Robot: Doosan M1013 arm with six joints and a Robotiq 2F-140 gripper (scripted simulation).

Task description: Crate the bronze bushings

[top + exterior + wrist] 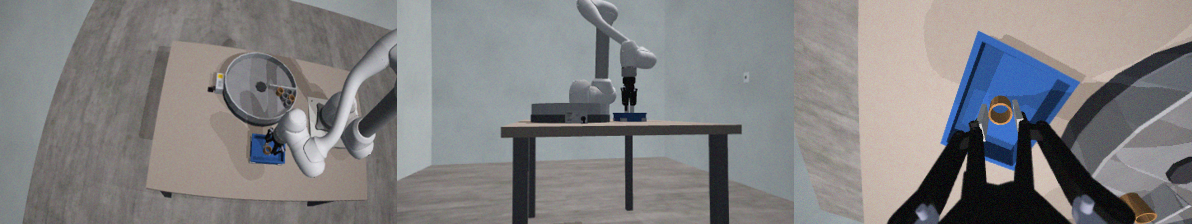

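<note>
The blue crate is 30 mm below my hand. Round my hand: grey turning table 110 mm ahead, 340 mm to the right, 10 mm below.
</note>
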